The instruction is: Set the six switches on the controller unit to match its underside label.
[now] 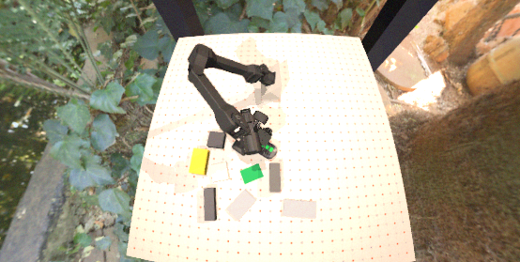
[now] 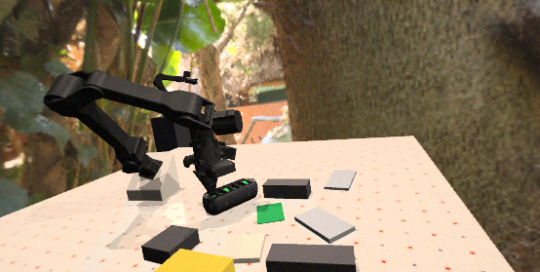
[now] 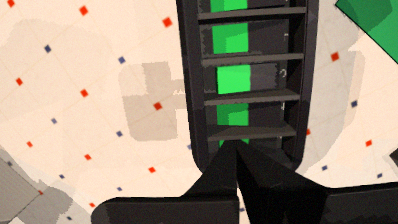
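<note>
Now: gripper tip 150 mm short of the green tile, 20 mm to the right of it and 40 mm above it. From my gripper tip the other things lie so: yellow block: 140 mm ahead, 230 mm to the right, 20 mm below; dark block: 160 mm ahead, 120 mm to the left, 20 mm below; cream tile: 170 mm ahead, 130 mm to the right, 40 mm below.
</note>
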